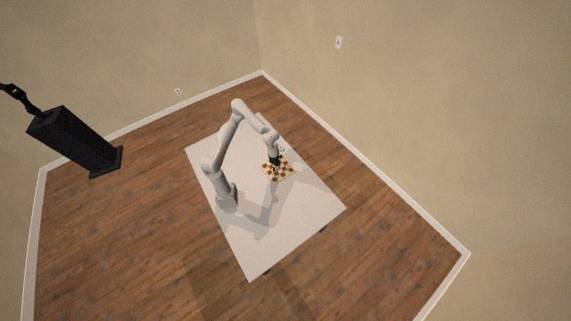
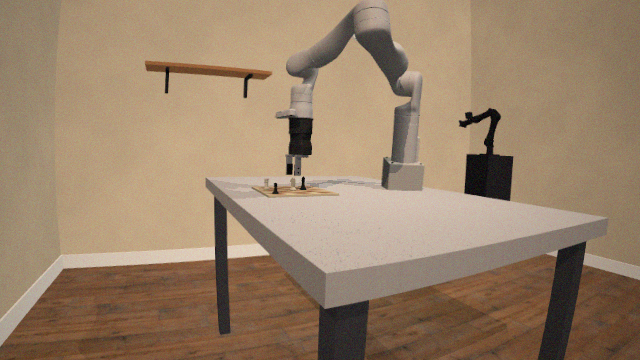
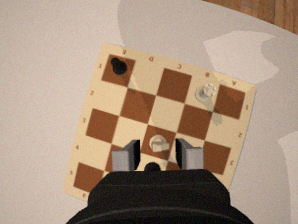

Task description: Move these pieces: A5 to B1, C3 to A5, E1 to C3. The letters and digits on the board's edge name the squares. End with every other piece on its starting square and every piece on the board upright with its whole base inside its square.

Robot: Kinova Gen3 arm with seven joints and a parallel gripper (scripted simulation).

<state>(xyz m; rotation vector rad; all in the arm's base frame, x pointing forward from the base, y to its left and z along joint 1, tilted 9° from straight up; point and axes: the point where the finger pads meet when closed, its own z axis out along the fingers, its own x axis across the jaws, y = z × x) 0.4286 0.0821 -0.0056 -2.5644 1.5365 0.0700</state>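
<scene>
The chessboard lies 70 mm below my hand.
</scene>
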